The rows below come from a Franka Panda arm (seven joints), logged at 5 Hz.
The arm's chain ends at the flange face. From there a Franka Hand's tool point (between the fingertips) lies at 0.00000 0.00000 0.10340 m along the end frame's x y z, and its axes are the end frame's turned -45 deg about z.
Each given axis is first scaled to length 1.
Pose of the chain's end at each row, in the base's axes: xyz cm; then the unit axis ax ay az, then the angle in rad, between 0 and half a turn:
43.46 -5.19 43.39 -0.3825 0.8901 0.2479 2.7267
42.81 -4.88 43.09 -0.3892 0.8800 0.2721 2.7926
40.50 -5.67 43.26 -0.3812 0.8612 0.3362 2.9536
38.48 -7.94 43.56 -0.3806 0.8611 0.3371 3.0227
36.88 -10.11 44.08 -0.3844 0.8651 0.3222 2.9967
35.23 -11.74 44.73 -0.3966 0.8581 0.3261 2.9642
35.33 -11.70 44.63 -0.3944 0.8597 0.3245 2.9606
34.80 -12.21 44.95 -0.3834 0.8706 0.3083 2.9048
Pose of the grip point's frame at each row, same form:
45.29 0.77 35.14 -0.7081 0.6897 0.1515 2.5675
43.80 1.30 34.86 -0.7108 0.6779 0.1877 2.6094
39.54 1.00 35.42 -0.6950 0.6624 0.2799 2.7086
36.89 -1.49 35.63 -0.6917 0.6600 0.2931 2.7722
35.62 -3.80 35.98 -0.6971 0.6625 0.2742 2.7596
34.14 -5.27 36.73 -0.7073 0.6525 0.2720 2.7263
34.30 -5.24 36.62 -0.7059 0.6549 0.2699 2.7242
34.50 -5.81 36.84 -0.7007 0.6704 0.2440 2.6851

